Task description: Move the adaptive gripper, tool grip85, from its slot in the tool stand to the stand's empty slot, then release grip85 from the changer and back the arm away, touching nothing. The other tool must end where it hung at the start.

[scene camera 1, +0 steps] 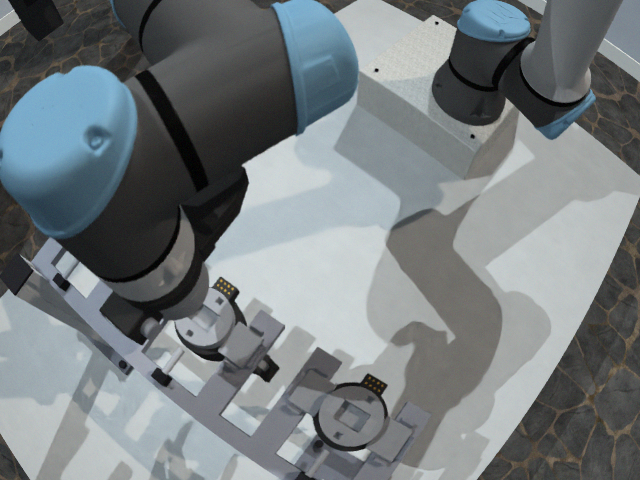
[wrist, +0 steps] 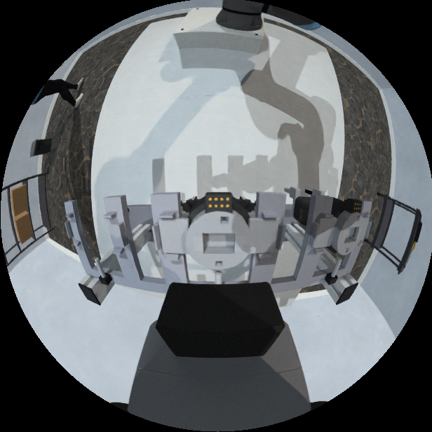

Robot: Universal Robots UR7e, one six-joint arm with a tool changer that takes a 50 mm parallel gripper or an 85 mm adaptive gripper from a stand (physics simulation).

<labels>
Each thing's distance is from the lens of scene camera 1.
grip85 tool (scene camera 1: 218, 329): 0.47 m
</labels>
